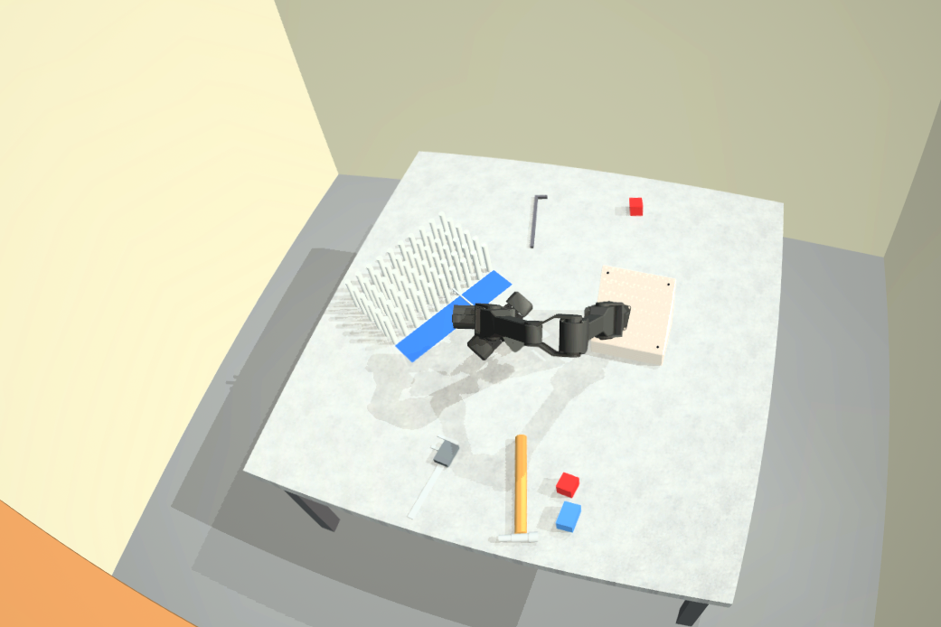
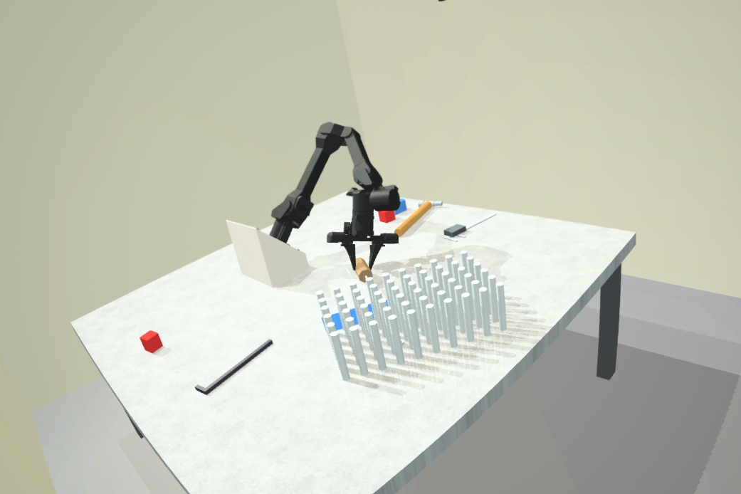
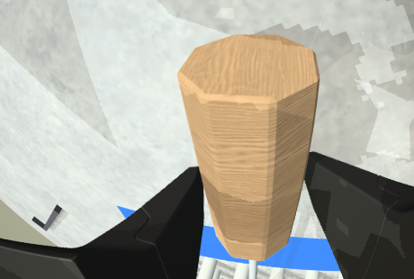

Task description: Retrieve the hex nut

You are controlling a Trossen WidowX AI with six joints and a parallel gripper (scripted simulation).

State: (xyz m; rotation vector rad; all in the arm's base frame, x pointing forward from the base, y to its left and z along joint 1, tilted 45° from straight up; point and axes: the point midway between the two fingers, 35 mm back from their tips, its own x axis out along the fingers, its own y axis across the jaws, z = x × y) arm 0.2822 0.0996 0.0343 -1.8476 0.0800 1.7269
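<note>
The blue taped strip lies 17 cm ahead of my gripper tip, 4 cm to the right of it and 4 cm below it. Round my gripper tip: wire hook tool 9 cm ahead, 5 cm to the right; hex nut 31 cm ahead, 15 cm to the right, 3 cm below; blue cube 44 cm to the left, 33 cm behind, 2 cm below.
</note>
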